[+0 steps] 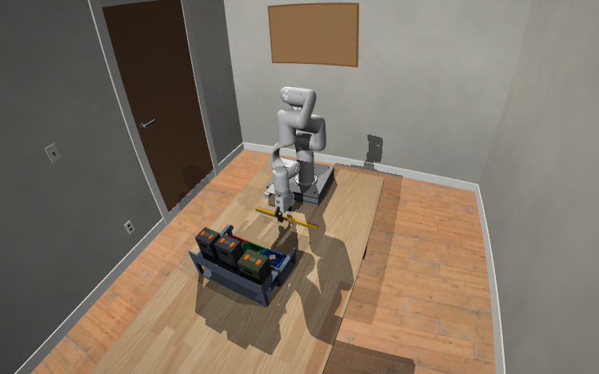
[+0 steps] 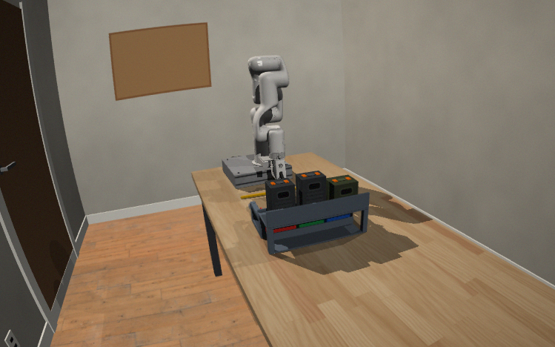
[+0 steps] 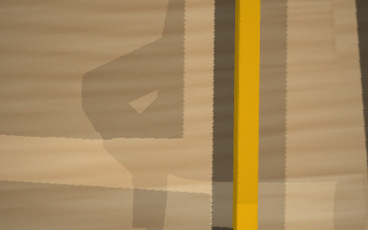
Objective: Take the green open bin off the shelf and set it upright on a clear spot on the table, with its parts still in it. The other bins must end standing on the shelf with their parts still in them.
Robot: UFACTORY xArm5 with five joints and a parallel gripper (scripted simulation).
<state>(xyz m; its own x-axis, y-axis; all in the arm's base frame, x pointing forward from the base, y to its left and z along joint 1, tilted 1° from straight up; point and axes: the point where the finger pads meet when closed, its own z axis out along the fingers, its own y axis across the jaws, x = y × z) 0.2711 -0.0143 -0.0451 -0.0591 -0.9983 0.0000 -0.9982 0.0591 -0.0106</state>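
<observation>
Now: hand 2 cm above the yellow bar. Also, from my hand: blue open bin: 34 cm ahead, 9 cm to the left, 2 cm above; then red open bin: 33 cm ahead, 13 cm to the right, 2 cm above; then green open bin: 34 cm ahead, 2 cm to the right, 2 cm above.
</observation>
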